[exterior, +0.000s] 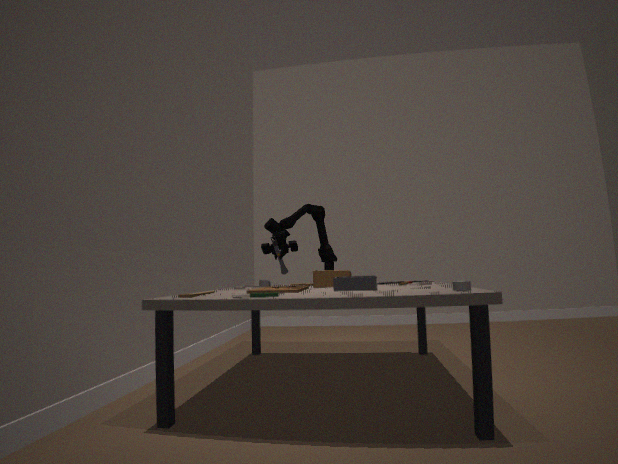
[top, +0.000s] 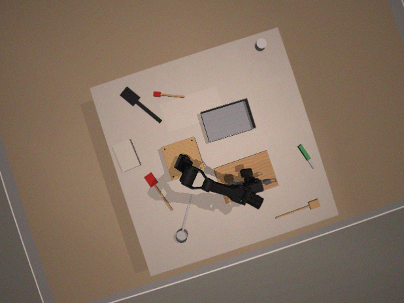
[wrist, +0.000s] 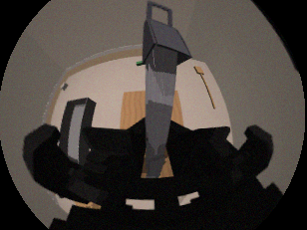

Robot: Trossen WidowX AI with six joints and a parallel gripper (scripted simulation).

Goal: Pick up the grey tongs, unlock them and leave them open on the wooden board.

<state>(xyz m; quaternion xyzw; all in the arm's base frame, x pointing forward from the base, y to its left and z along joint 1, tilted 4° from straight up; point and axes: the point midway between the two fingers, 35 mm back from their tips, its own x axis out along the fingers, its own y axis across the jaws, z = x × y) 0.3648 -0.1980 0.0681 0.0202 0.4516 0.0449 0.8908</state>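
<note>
Right now my gripper tip is 15 cm above the wooden board and 2 cm past it. Round my gripper tip: red spatula (60 cm behind, 15 cm below, 6 cm to the left); then grey roasting tin (38 cm to the left, 13 cm below, 6 cm behind); then green-handled tool (40 cm ahead, 15 cm below, 3 cm to the left).
</note>
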